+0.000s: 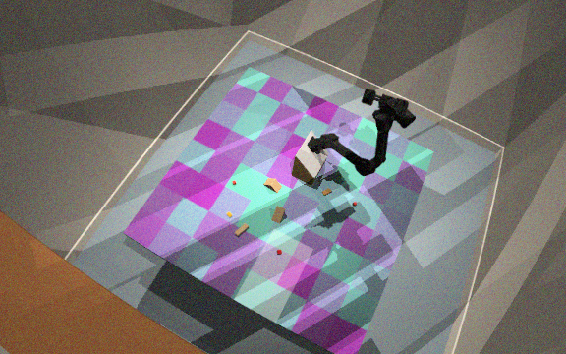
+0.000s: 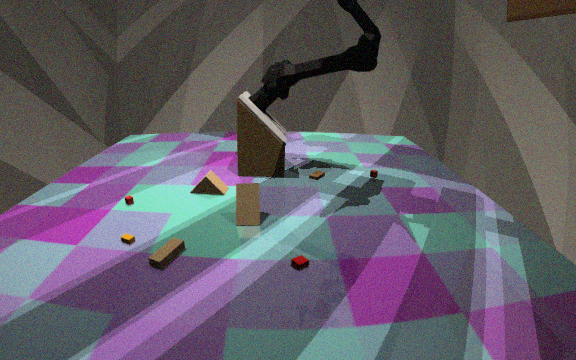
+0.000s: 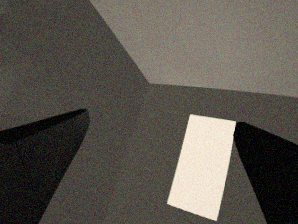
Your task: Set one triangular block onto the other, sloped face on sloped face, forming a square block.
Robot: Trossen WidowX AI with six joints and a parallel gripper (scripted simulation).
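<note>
Now: the brown triangular block 700 mm below my gripper tip, 290 mm to the right of it and 210 mm ahead of it. The rest, counted from my gripper tip: brown piece 720 mm below, 90 mm ahead, 20 mm to the right; then orange cube 720 mm below, 470 mm ahead, 400 mm to the right; then long tan block 710 mm below, 510 mm ahead, 300 mm to the right.
</note>
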